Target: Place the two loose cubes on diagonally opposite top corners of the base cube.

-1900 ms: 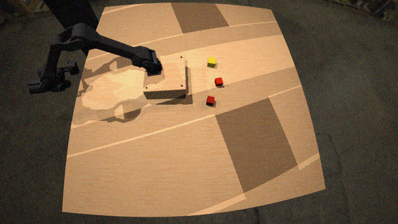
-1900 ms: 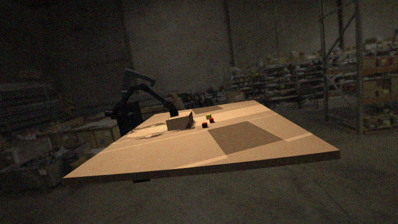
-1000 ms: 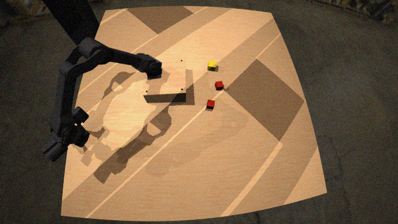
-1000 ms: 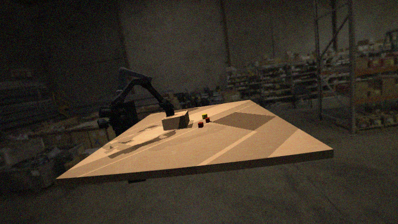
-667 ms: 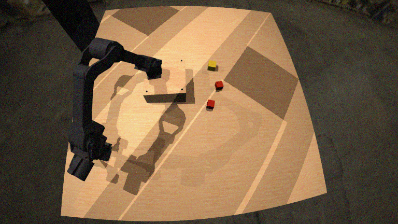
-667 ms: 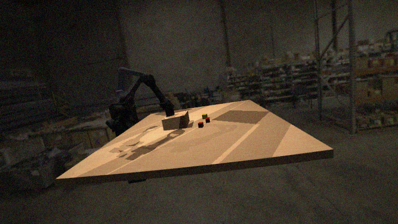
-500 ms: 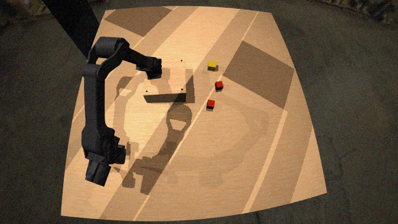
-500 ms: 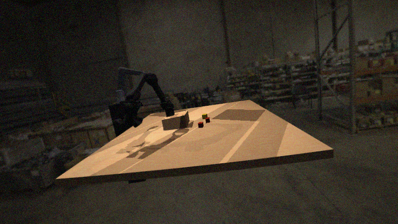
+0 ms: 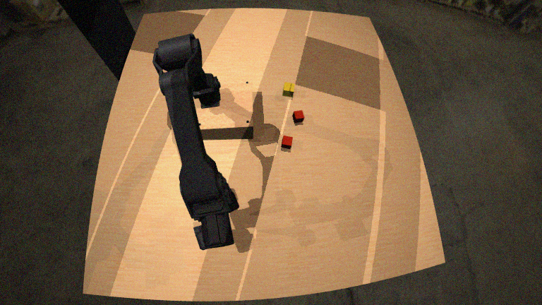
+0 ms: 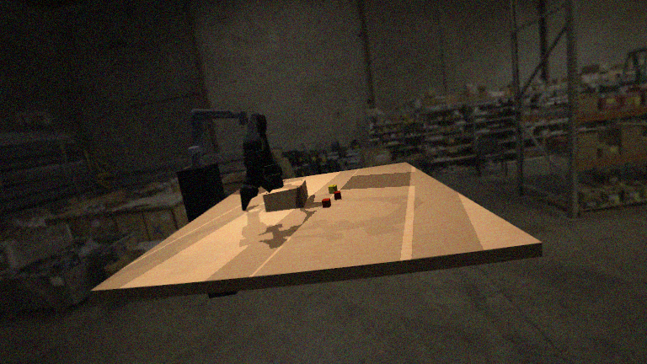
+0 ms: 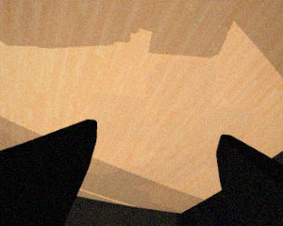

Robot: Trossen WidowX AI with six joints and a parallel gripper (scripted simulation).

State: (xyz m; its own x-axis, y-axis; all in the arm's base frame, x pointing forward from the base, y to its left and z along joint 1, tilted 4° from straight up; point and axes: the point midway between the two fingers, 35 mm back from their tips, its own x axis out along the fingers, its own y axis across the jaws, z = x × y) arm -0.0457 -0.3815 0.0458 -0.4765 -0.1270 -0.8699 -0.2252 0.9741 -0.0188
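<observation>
Now: gripper tip 44 cm to the right of the yellow cube, 36 cm short of it and 10 cm above it.
</observation>
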